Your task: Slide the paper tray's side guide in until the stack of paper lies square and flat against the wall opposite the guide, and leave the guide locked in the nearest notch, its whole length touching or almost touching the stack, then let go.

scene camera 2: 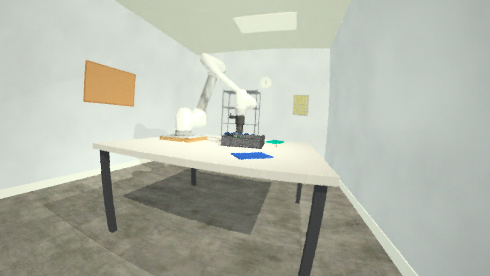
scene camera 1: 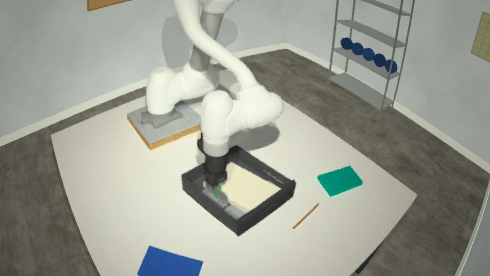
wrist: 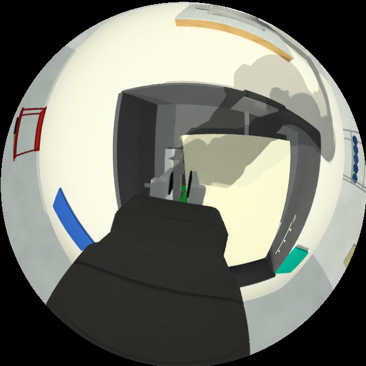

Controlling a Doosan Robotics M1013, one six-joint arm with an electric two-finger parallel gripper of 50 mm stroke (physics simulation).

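Places are measured from the arm's base along level axes (x ahead, y left, z up), in metres.
Pixels of known places: gripper, fingertip midpoint: [scene camera 1: 212, 188]; arm's base, link origin: [scene camera 2: 183, 135] [scene camera 1: 161, 116].
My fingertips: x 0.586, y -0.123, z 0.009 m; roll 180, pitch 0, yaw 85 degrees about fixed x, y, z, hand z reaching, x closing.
Note:
For each thing: its top centre in the pictures, then the offset to it from my fingertips.
- dark paper tray, top centre: [scene camera 1: 237, 178] [scene camera 2: 244, 134] dx +0.054, dy +0.079, dz +0.046 m
- cream paper stack, top centre: [scene camera 1: 242, 186] dx +0.058, dy +0.100, dz -0.006 m
- grey side guide, top centre: [scene camera 1: 217, 185] dx +0.024, dy +0.006, dz +0.033 m
- teal block, top centre: [scene camera 1: 341, 179] dx +0.312, dy +0.477, dz -0.031 m
- thin brown stick, top centre: [scene camera 1: 306, 215] dx +0.327, dy +0.198, dz -0.042 m
- blue sheet, top centre: [scene camera 1: 169, 268] [scene camera 2: 251, 154] dx +0.194, dy -0.375, dz -0.041 m
The dark paper tray [scene camera 1: 239, 225] [scene camera 2: 243, 142] [wrist: 131, 145] stands on the table. A cream paper stack [scene camera 1: 255, 186] [wrist: 250, 200] lies in it, its far edge close to the wall opposite the guide; whether it is flush cannot be told. The grey side guide [scene camera 1: 220, 200] [wrist: 173, 154] stands upright along the stack's near edge, touching or almost touching where it shows. My gripper [scene camera 1: 215, 190] [wrist: 181, 177] points down inside the tray and is shut on the guide's grip, beside a green part [wrist: 183, 193]. The gripper body hides part of the guide in the wrist view, and the notches are hidden.
A teal block [scene camera 1: 340, 181] [wrist: 292, 260] and a thin brown stick [scene camera 1: 306, 216] lie beyond the tray's right side. A blue sheet [scene camera 1: 171, 262] [scene camera 2: 252, 156] [wrist: 72, 220] lies near the table's front. The arm's base plate [scene camera 1: 165, 130] [wrist: 235, 30] is behind the tray.

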